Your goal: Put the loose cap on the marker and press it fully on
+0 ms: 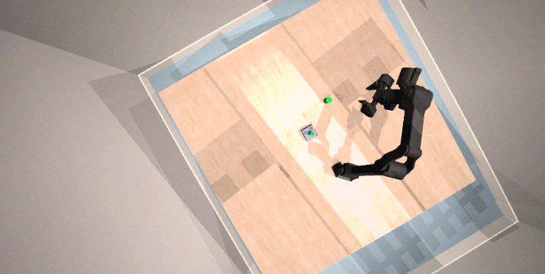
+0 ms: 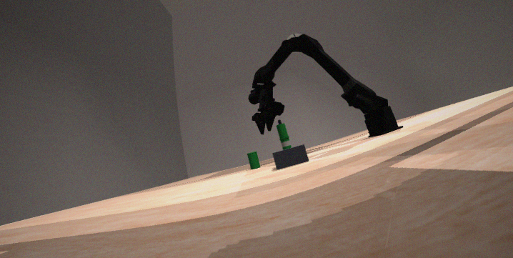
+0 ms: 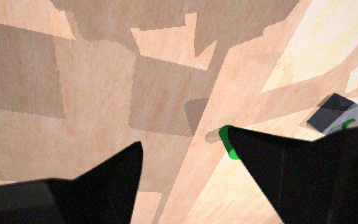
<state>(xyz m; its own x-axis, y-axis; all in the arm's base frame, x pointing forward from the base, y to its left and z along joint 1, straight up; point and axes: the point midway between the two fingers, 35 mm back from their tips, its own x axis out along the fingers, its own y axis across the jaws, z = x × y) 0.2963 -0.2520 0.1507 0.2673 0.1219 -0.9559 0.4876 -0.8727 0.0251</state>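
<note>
My gripper tip is 12 cm to the right of the green cap, 9 cm above it and 5 cm short of it. Round my gripper tip: dark holder block 29 cm to the left, 10 cm below, 5 cm behind; green marker 29 cm to the left, 5 cm behind, 4 cm below.
</note>
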